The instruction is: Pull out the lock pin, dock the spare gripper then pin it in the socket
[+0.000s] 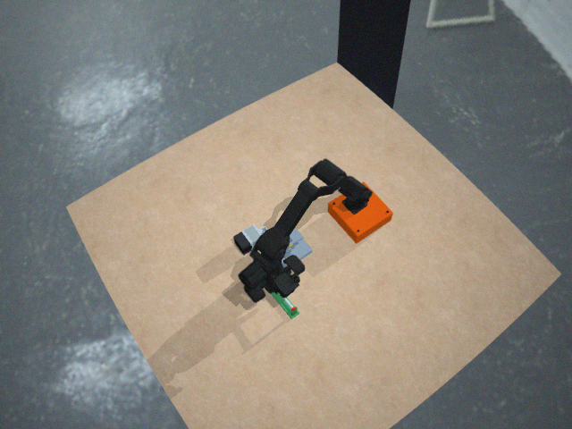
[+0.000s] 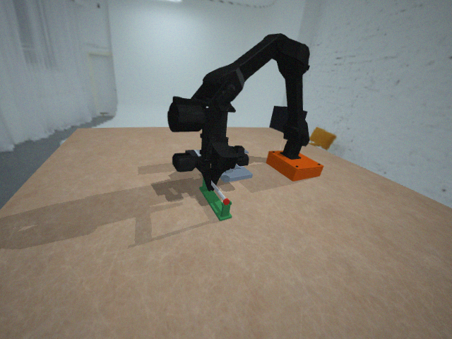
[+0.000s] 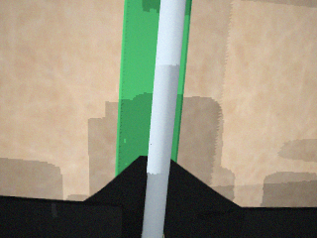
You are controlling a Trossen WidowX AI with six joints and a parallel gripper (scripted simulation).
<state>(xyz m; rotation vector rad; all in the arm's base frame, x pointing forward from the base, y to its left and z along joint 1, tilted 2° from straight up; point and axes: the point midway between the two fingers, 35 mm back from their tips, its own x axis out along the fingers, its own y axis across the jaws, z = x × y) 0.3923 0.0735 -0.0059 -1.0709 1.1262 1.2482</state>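
The green cradle lies 20 mm to the left of my gripper tip. From my gripper tip the other things lie so: spare gripper: 60 mm behind, 210 mm to the right; mount: 120 mm behind, 90 mm to the right, 30 mm above.
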